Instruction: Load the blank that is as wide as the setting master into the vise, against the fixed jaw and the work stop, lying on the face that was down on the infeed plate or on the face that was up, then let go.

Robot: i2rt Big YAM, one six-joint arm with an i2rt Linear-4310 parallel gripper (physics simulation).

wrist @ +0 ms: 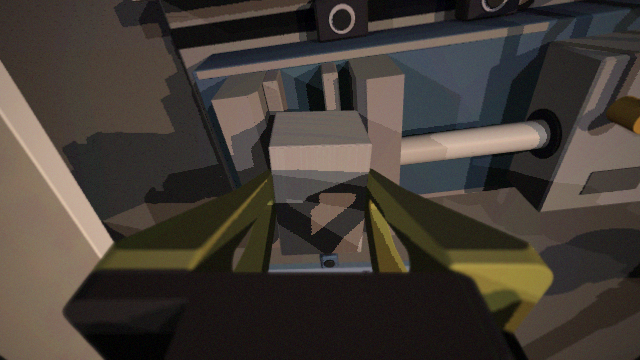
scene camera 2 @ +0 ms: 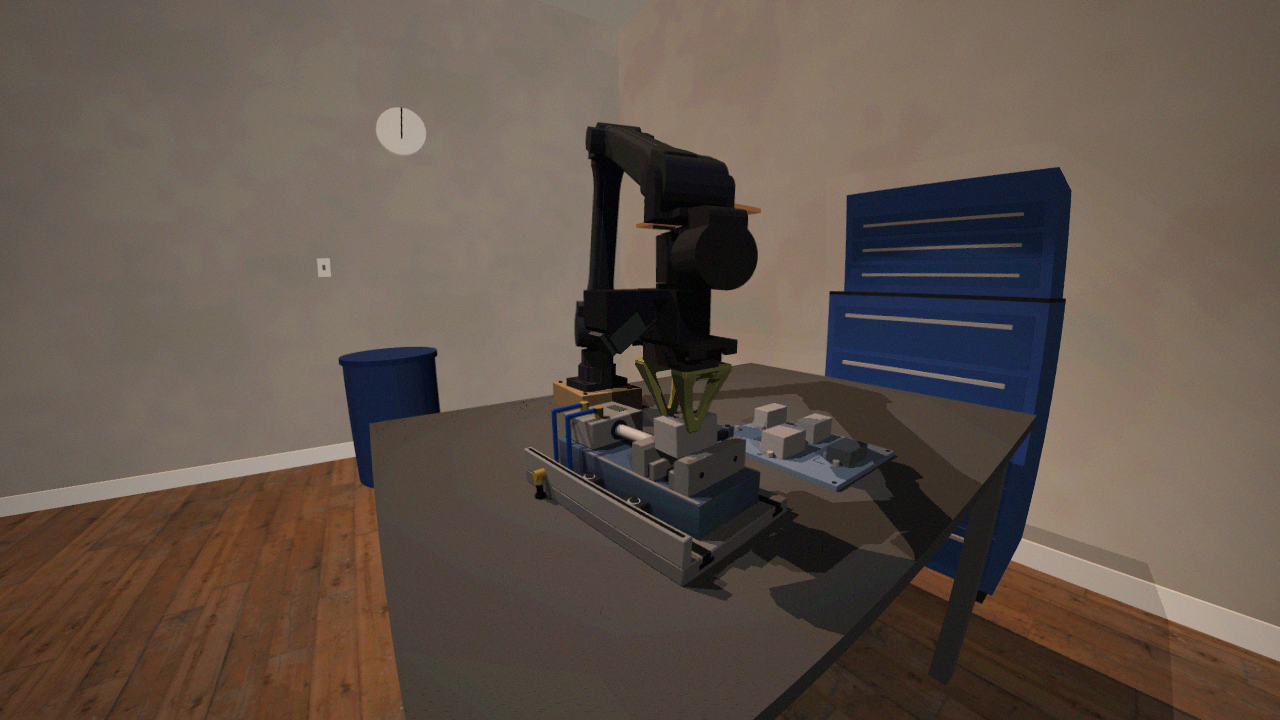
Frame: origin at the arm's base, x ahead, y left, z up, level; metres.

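Seen in the pictures: gripper, fingertip midpoint: point(wrist: 320, 180) point(scene camera 2: 680, 425); arm's base, origin of the base link: point(scene camera 2: 597, 384).
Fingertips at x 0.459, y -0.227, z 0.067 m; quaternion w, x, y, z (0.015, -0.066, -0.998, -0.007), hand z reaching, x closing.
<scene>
Pixels of each thing's middle, then the offset from my fingertips to it. "*": a spot on its surface instead.
- pale grey blank, body centre: point(wrist: 319, 183) point(scene camera 2: 685, 431) dx +0.001, dy +0.008, dz -0.008 m
- pale rod, body centre: point(wrist: 466, 143) point(scene camera 2: 639, 437) dx -0.084, dy +0.016, dz -0.040 m
- vise bed, body centre: point(wrist: 415, 119) point(scene camera 2: 649, 468) dx -0.066, dy +0.015, dz -0.078 m
- light blue infeed plate, body centre: point(scene camera 2: 798, 446) dx -0.005, dy +0.308, dz -0.114 m
- dark block, body centre: point(scene camera 2: 846, 451) dx +0.083, dy +0.298, dz -0.097 m
- grey rail, body centre: point(scene camera 2: 589, 495) dx -0.067, dy -0.079, dz -0.083 m
- cylinder end, surface spot: point(wrist: 562, 125) * dx -0.126, dy +0.006, dz -0.029 m
My gripper point(scene camera 2: 682, 420) point(wrist: 320, 180) is shut on a pale grey blank point(scene camera 2: 677, 437) point(wrist: 320, 157). The blank is over the vise, level with or above the jaw tops; its underside is hidden. The fixed jaw point(scene camera 2: 711, 468) point(wrist: 239, 112) is on its left in the wrist view. The moving jaw point(scene camera 2: 643, 454) point(wrist: 385, 110), on a pale rod point(scene camera 2: 631, 432) point(wrist: 465, 142), is on its right. Two narrow upright pieces show between the jaws; I cannot tell which is the work stop. Contact between blank and jaws cannot be made out. The vise bed point(scene camera 2: 707, 513) point(wrist: 440, 85) is blue.
The light blue infeed plate point(scene camera 2: 812, 469) beside the vise carries pale blocks point(scene camera 2: 783, 440) point(scene camera 2: 814, 427) point(scene camera 2: 770, 414) and a dark block point(scene camera 2: 844, 451). A grey rail point(scene camera 2: 608, 521) runs along the vise's near side. Blue hoses point(scene camera 2: 554, 434) stand at the cylinder end point(scene camera 2: 595, 433) point(wrist: 562, 125).
</scene>
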